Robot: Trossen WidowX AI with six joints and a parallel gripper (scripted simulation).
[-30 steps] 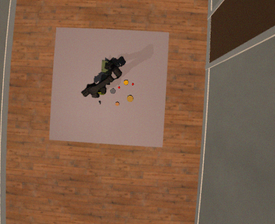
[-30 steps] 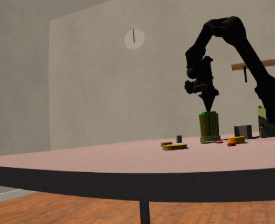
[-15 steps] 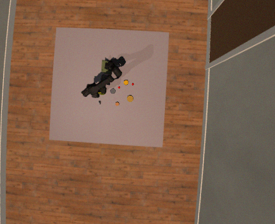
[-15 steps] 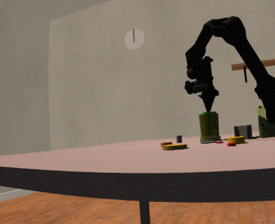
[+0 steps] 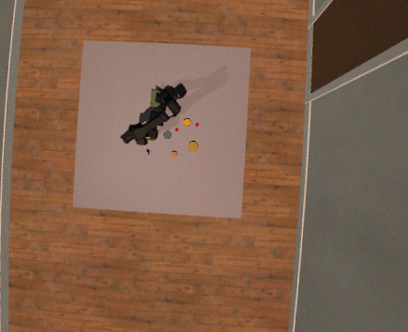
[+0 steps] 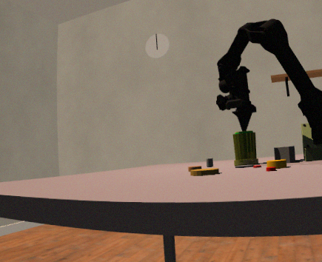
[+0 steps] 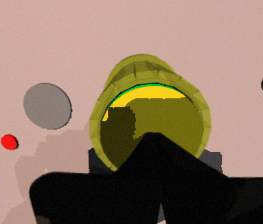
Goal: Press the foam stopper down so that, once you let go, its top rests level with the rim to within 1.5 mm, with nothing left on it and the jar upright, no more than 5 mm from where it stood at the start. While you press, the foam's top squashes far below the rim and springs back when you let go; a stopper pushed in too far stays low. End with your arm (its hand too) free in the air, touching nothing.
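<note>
The foam stopper is 5 cm below my hand. Round my hand: grey block 14 cm behind, 6 cm to the left, 12 cm below; grey disc 2 cm behind, 12 cm to the left, 15 cm below; small grey cylinder 14 cm ahead, 1 cm to the right, 13 cm below.
</note>
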